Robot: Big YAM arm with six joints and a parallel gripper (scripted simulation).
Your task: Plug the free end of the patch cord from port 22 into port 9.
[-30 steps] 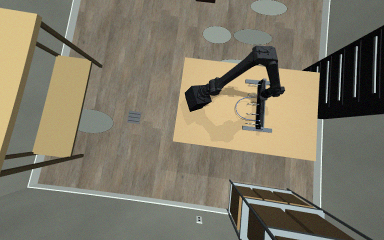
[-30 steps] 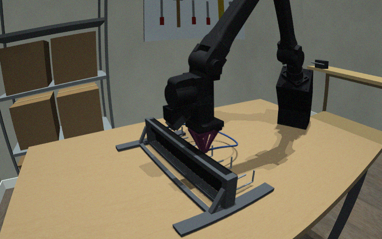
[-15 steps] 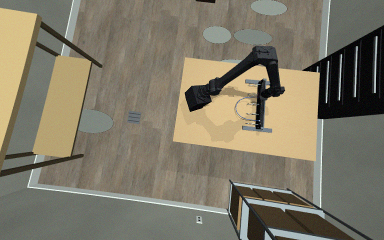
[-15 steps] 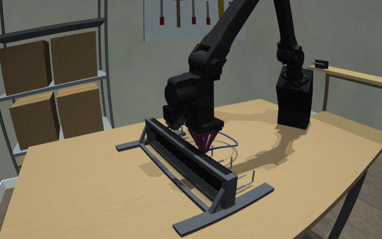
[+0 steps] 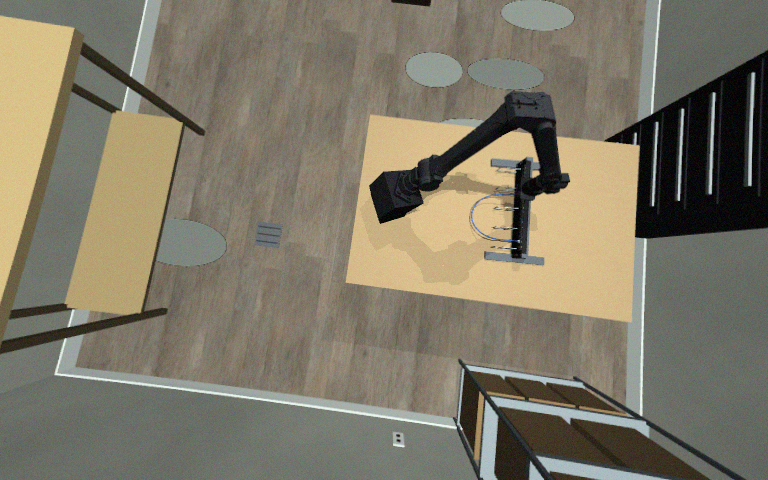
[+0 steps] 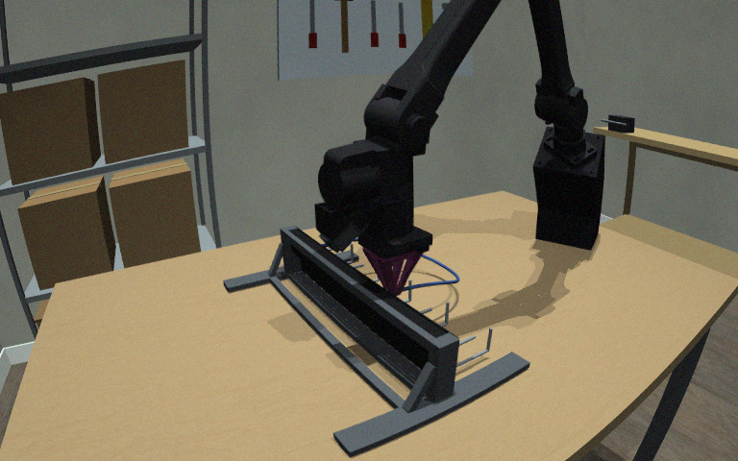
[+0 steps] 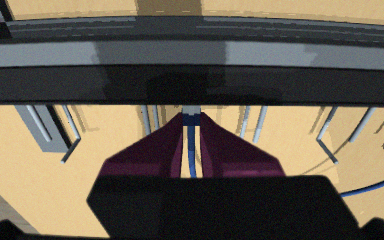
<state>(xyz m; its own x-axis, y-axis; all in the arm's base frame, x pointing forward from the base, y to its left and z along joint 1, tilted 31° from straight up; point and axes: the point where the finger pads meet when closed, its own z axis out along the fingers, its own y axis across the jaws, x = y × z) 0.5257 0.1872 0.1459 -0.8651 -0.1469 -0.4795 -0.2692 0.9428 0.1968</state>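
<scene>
Now: the grey plug 20 mm ahead of my hand and 10 mm to the left of it.
</scene>
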